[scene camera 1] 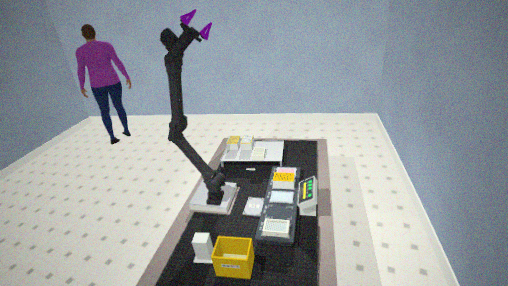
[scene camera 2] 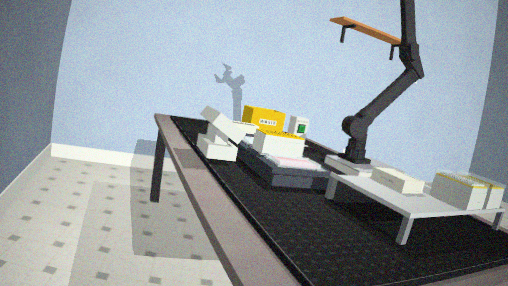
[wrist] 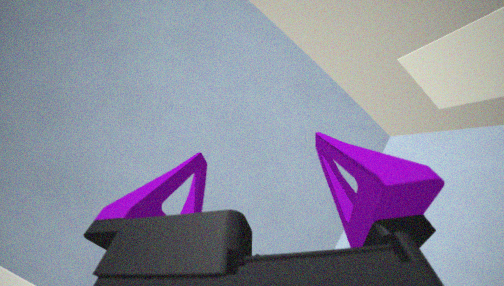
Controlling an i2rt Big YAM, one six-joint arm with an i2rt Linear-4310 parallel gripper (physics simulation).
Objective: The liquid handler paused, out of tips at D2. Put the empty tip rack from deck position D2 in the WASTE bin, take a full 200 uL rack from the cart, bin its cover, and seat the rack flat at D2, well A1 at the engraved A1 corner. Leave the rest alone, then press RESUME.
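Frame: origin at the arm's base, x back, y up, z left, level; metres.
Seen in the pictures: gripper, fingertip midpoint: (scene camera 1: 203, 16) (wrist: 257, 149); arm's base, link origin: (scene camera 1: 215, 198) (scene camera 2: 353, 160).
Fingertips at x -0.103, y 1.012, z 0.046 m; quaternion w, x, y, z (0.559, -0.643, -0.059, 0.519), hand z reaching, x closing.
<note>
Pixels of each thing's top centre, then the offset from my fingertips to it. "*": a spot on its surface instead.
- yellow WASTE bin, top centre: (scene camera 2: 264, 109) (scene camera 1: 231, 247) dx -0.103, dy -0.907, dz -0.491 m
- white cart, top centre: (scene camera 2: 426, 191) (scene camera 1: 253, 149) dx -0.071, dy -0.976, dz +0.467 m
- RESUME box, top centre: (scene camera 2: 300, 117) (scene camera 1: 200, 237) dx +0.059, dy -0.911, dz -0.440 m
- orange-topped rack, top centre: (scene camera 2: 280, 133) (scene camera 1: 283, 176) dx -0.314, dy -0.933, dz +0.070 m
- pink plate, top centre: (scene camera 2: 295, 159) (scene camera 1: 285, 170) dx -0.323, dy -0.980, dz +0.194 m
- pale-blue plate, top centre: (scene camera 1: 281, 195) dx -0.304, dy -0.980, dz -0.053 m
- low cream box, top centre: (scene camera 2: 399, 174) (scene camera 1: 258, 151) dx -0.123, dy -0.950, dz +0.398 m
- tilted screen, surface spot: (scene camera 1: 308, 192) * dx -0.455, dy -0.916, dz -0.100 m
My gripper (scene camera 1: 203, 17) (wrist: 257, 149) is open and empty, raised high above the table. A pale, low rack (scene camera 1: 276, 227) (scene camera 2: 243, 127) sits at the near end of the dark deck (scene camera 1: 280, 212) (scene camera 2: 290, 179); the slot labels are too blurred to read. The yellow WASTE bin (scene camera 1: 233, 269) (scene camera 2: 264, 121) has something pale low inside it. On the white cart (scene camera 1: 275, 150) (scene camera 2: 430, 205) stand two taller tip racks with yellow edging, one (scene camera 1: 233, 143) (scene camera 2: 457, 192) beside the other (scene camera 1: 246, 143) (scene camera 2: 495, 196). The RESUME box (scene camera 1: 202, 246) (scene camera 2: 299, 125) shows its green button in scene camera 2's view.
An orange-topped rack (scene camera 1: 284, 178) (scene camera 2: 280, 145), a pink plate (scene camera 1: 286, 170) (scene camera 2: 295, 162) and a pale-blue plate (scene camera 1: 281, 196) are on the deck. A low cream box (scene camera 1: 258, 153) (scene camera 2: 397, 181) is on the cart. A tilted screen (scene camera 1: 308, 192) flanks the deck. A person (scene camera 1: 97, 65) stands beyond the table.
</note>
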